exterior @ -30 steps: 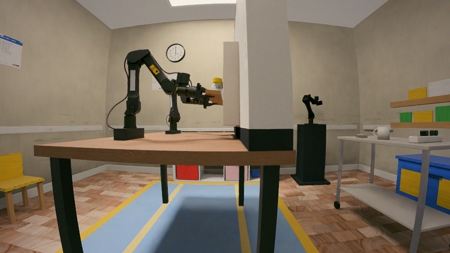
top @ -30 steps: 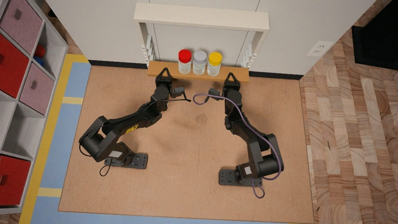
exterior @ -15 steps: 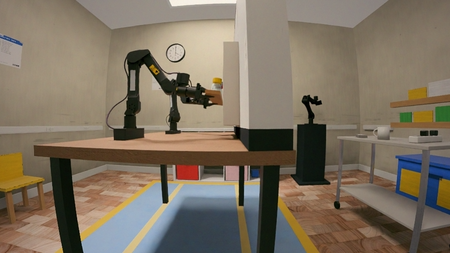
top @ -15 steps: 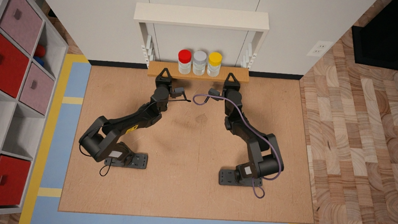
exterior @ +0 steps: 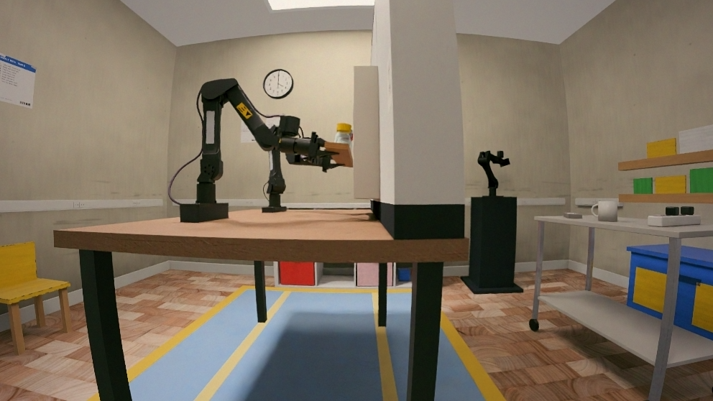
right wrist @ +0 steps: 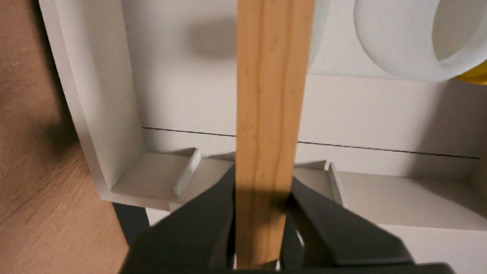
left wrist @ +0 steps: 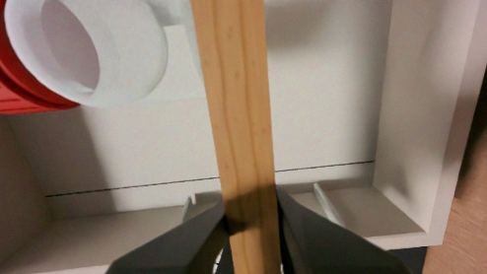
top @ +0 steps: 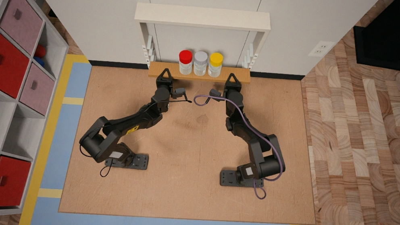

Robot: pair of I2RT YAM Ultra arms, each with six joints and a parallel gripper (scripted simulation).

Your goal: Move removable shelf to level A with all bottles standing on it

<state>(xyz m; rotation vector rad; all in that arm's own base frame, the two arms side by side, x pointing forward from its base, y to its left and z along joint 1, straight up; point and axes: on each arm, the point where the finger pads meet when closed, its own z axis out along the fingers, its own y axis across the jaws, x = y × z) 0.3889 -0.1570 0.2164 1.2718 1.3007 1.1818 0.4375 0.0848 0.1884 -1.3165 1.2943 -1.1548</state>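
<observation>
My right gripper is now 8 cm to the right of the yellow-capped bottle and 6 cm below it. Also, from my right hand: shelf board: 1 cm behind, 15 cm to the left; then wall rack: 8 cm ahead, 16 cm to the left, 5 cm above; then grey-capped bottle: 15 cm to the left, 6 cm above.
My left hand is 8 cm to the left of the red-capped bottle, 6 cm below it and 2 cm short of it. From my left hand the other things lie so: shelf board: 15 cm to the right, 2 cm ahead; wall rack: 14 cm to the right, 11 cm ahead, 5 cm above; grey-capped bottle: 15 cm to the right, 6 cm above, 3 cm ahead.
</observation>
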